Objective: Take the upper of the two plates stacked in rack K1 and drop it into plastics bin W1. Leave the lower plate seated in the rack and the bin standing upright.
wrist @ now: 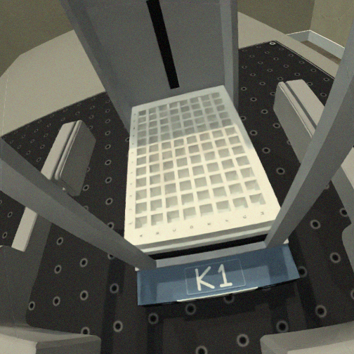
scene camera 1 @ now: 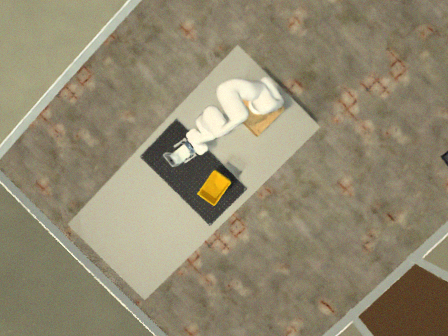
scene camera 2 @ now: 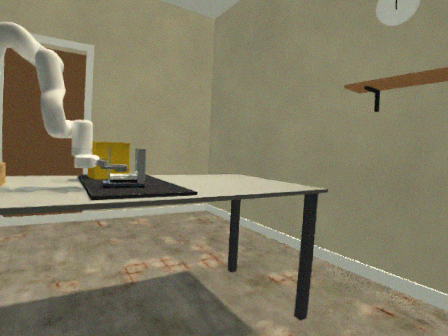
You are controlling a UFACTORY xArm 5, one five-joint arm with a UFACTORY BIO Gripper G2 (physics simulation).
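Frame: origin at the arm's base, x back, y down, z right, level; centimetres.
Where they show: hand, its tool point: (scene camera 1: 181, 152) (scene camera 2: 121, 167).
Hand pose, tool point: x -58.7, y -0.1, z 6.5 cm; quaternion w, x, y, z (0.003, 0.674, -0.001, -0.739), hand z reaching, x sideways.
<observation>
Each offset is from my tool point to the top centre of the thing. Level surfaces: height alone.
Rack K1 @(dx -1.1, dy -8.0, dz +0.3 cm) (wrist: 162, 286) (scene camera 2: 141, 167) stands on the dark mat, with a tall grey back panel, slanting front posts in the wrist view and a blue label front. The upper plate (wrist: 192, 170), off-white with a grid of square wells, lies flat in it. The lower plate is almost wholly hidden beneath; a thin front edge shows. My gripper (wrist: 186, 134) (scene camera 2: 117, 167) is open and empty. Its fingers are on either side of the plate stack, apart from it, and look slightly above it in scene camera 2. The yellow plastics bin W1 @(dx +3.9, dy -10.6, dz -30.9 cm) (scene camera 1: 215, 186) (scene camera 2: 112, 150) stands upright.
The black dotted mat @(dy +7.4 cm) (scene camera 1: 192, 175) (scene camera 2: 170, 188) lies on the pale table @(dy +8.7 cm) (scene camera 1: 135, 220) (scene camera 2: 220, 185). The bin is on the same mat, to one side of the rack. The rack's front posts rise between the camera and the plates. The arm's wooden base board (scene camera 1: 260, 125) is at the table's far end.
</observation>
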